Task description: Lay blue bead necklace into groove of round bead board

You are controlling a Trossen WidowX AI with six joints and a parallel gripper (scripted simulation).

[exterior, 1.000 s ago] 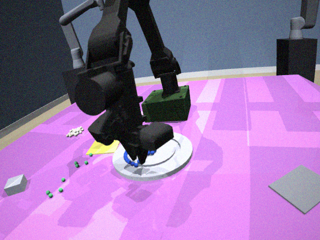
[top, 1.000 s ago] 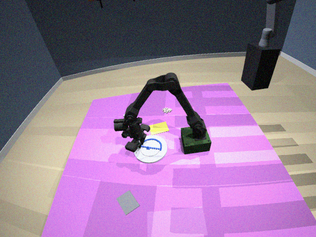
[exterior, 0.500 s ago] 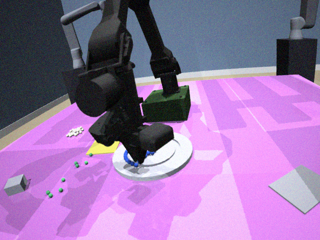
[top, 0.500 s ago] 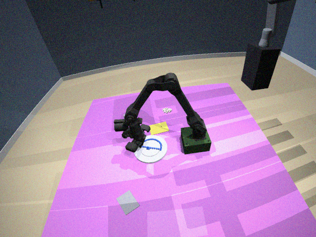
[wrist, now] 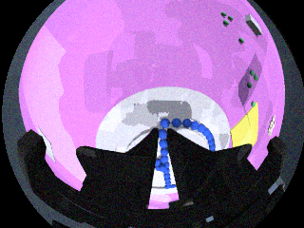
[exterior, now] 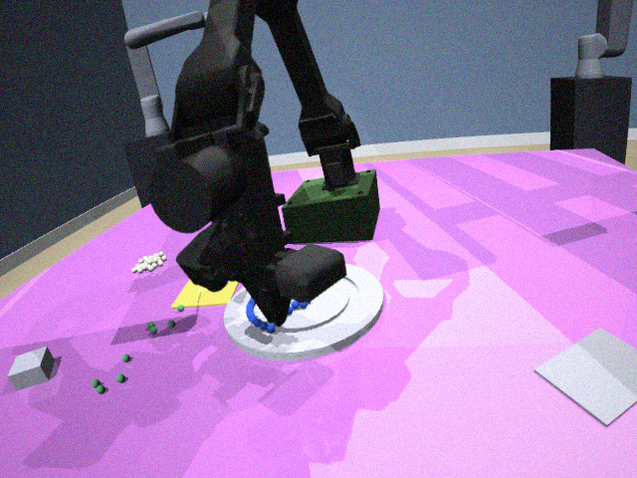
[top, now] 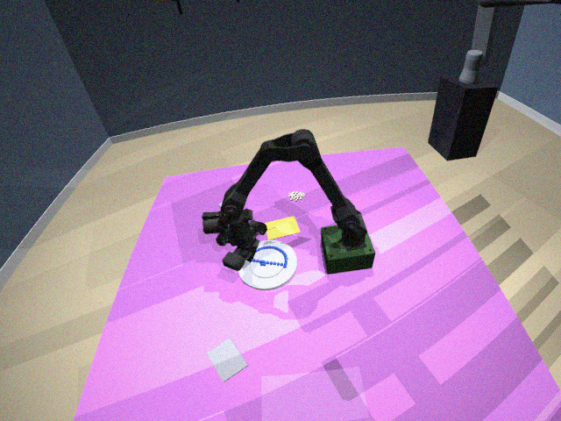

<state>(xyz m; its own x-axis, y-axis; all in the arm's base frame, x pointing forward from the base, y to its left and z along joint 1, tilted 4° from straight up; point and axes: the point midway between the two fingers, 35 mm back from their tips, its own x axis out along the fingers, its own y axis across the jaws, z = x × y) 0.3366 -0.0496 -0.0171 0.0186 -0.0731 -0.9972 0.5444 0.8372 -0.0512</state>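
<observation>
Now: the round white bead board 50 mm behind my gripper tip, 20 mm to the left of it and 10 mm below it. From my gripper tip the other things lie so: yellow sheet (120 mm behind, 140 mm to the right, 10 mm below); then grey tile (90 mm ahead, 320 mm to the left, 10 mm below); then cube (100 mm ahead, 310 mm to the right).
</observation>
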